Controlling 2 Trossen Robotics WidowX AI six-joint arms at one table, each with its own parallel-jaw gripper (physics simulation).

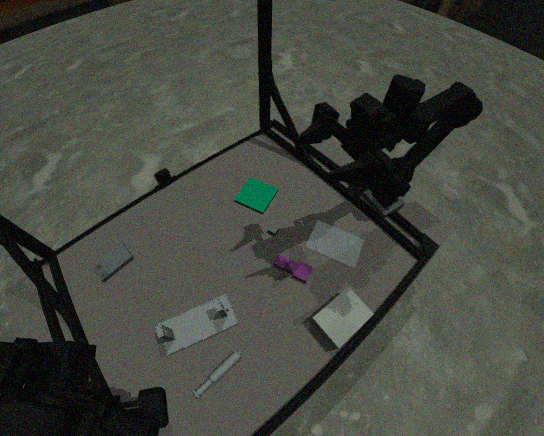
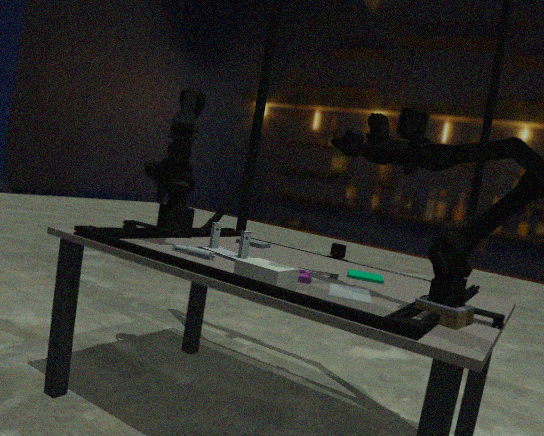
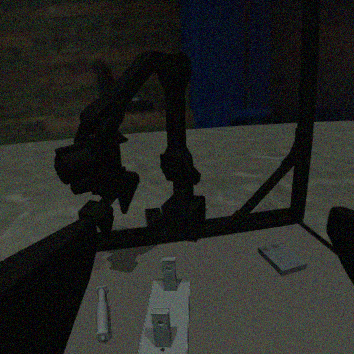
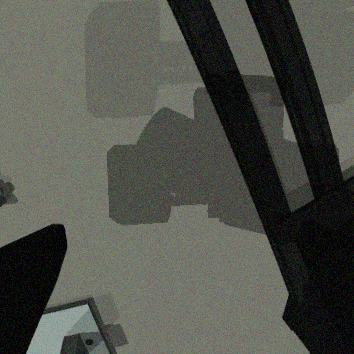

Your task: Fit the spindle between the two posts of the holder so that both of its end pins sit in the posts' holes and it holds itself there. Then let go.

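Places are measured from the left arm's base along level axes (x ahead, y left, z up), in metres.
Pixels of known places: left gripper, fingertip midpoint: [image 1: 310, 158] [image 2: 340, 143] [image 3: 213, 224]; right gripper, fingertip midpoint: [image 2: 163, 207] [image 3: 115, 224] [image 4: 183, 234]; left arm's base, link origin: [image 1: 384, 197] [image 2: 445, 302]; right arm's base, link origin: [image 1: 46, 365] [image 2: 177, 206] [image 3: 183, 200].
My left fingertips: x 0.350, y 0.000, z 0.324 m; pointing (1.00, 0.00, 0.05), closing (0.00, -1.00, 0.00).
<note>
For each thing: its top centre in the pictures, then the offset to it from my left fingertips. "*": a spot on its surface instead.
- grey spindle, top centre: [image 3: 100, 305] [image 1: 216, 373] [image 2: 194, 247] dx +0.307, dy +0.179, dz -0.340 m
- pale plate, top centre: [image 3: 166, 312] [image 1: 197, 323] [image 2: 227, 252] dx +0.303, dy +0.052, dz -0.355 m
- green square, surface spot: [image 2: 365, 276] * dx -0.028, dy -0.196, dz -0.354 m
- purple block, top centre: [image 2: 303, 273] [image 1: 292, 266] dx +0.021, dy +0.038, dz -0.349 m
- pale flat plate, top centre: [image 2: 349, 292] [image 1: 335, 243] dx -0.127, dy +0.037, dz -0.359 m
- white block, top centre: [image 2: 267, 264] [image 1: 344, 316] dx -0.008, dy +0.215, dz -0.314 m
- small grey plate, top centre: [image 3: 281, 254] [image 1: 111, 260] [image 2: 253, 241] dx +0.464, dy -0.222, dz -0.349 m
The grey spindle [image 1: 217, 373] [image 2: 193, 251] [image 3: 102, 313] lies flat on the table, just beside the holder. The holder is a pale plate [image 1: 192, 325] [image 3: 168, 302] [image 4: 57, 330] with two upright posts [image 1: 217, 312] [image 1: 166, 333] [image 2: 215, 234] [image 2: 244, 243] [image 3: 169, 272] [image 3: 160, 324]. Nothing sits between the posts. My left gripper [image 1: 313, 131] [image 2: 341, 144] is open and empty, high above the far right side of the table. My right gripper [image 3: 115, 224] [image 4: 183, 234] is open and empty. It hangs over the table's edge near the holder's end.
On the table lie a green square [image 1: 255, 195] [image 2: 365, 276], a purple block [image 1: 294, 267] [image 2: 304, 276], a pale flat plate [image 1: 335, 243], a white block [image 1: 343, 317] [image 2: 266, 269] and a small grey plate [image 1: 112, 260] [image 3: 282, 259]. A black frame [image 1: 264, 65] rims the table.
</note>
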